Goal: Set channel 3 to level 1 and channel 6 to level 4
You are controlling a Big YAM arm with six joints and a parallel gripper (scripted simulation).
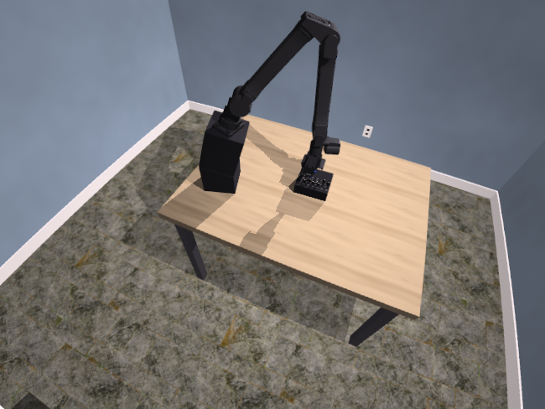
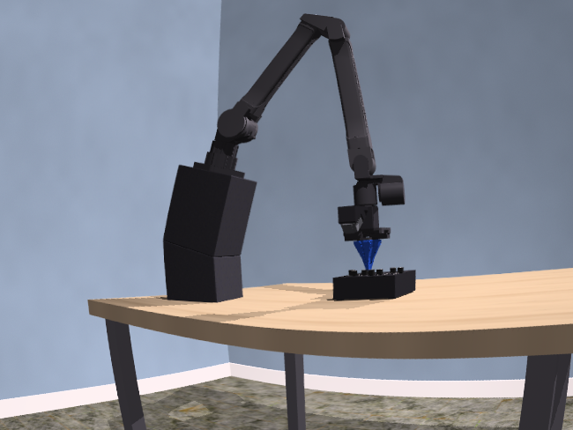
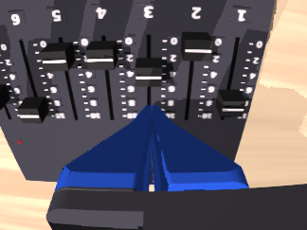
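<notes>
The channel 3 fader cap is 10 mm ahead of my hand, 20 mm to the right of it and 10 mm below it. Round my hand: channel 4 fader cap: 30 mm ahead, 30 mm to the right, 10 mm below; then channel 2 fader cap: 10 mm behind, 40 mm to the right, 10 mm below; then channel 1 fader cap: 40 mm behind, 10 mm to the right, 10 mm below.
</notes>
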